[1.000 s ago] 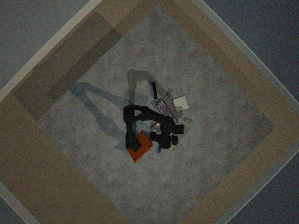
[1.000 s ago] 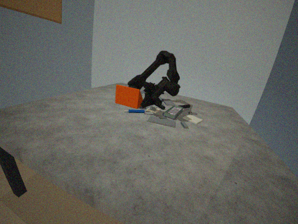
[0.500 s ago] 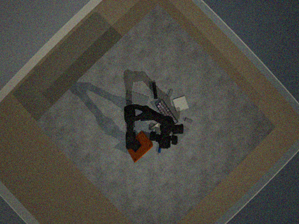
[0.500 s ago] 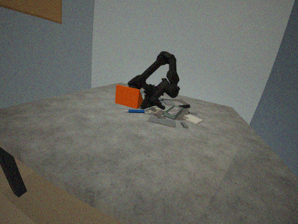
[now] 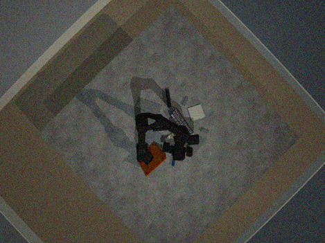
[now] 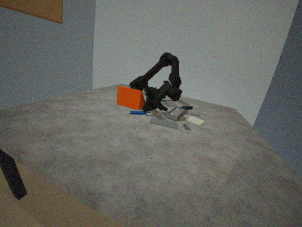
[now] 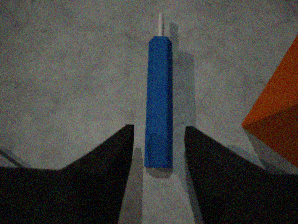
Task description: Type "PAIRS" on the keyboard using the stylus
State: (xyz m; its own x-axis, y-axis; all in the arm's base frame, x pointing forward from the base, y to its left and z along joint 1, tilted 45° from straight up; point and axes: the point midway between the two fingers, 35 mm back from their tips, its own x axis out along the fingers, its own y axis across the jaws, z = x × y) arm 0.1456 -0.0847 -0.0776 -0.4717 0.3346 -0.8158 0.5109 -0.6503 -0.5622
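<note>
My gripper tip is now 50 mm past the blue stylus, 30 mm to the left of it and 10 mm above it. From my gripper tip the other things lie so: cream pad (60 mm ahead, 90 mm to the left, 20 mm below); then white pad (310 mm ahead, 80 mm to the left, 20 mm below).
</note>
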